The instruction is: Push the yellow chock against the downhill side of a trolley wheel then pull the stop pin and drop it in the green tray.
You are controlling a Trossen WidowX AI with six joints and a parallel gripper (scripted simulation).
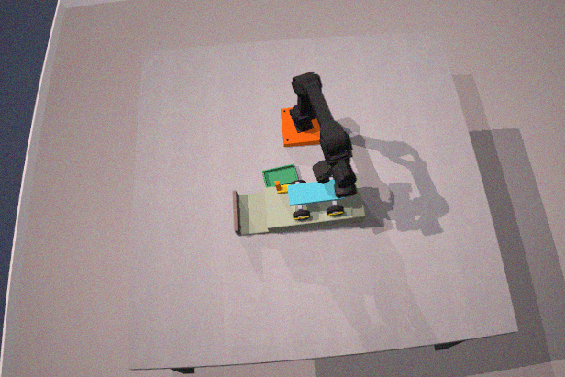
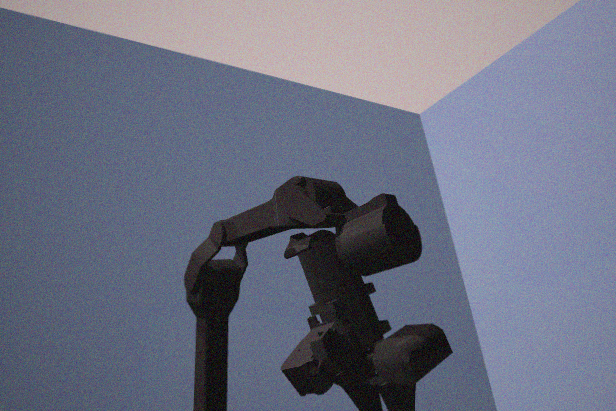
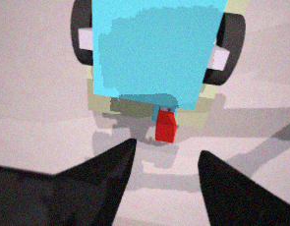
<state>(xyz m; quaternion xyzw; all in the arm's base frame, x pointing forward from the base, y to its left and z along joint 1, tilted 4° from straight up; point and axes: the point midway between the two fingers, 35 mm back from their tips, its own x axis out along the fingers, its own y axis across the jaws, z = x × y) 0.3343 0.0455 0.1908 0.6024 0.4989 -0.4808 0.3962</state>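
Now: gripper tip 6 cm above the red-headed stop pin and 2 cm to the right of it. Round my gripper tip: green tray 20 cm below, 18 cm to the right, 15 cm behind; then blue trolley 10 cm to the right, 8 cm below; then yellow chock 19 cm to the right, 11 cm below, 8 cm behind.
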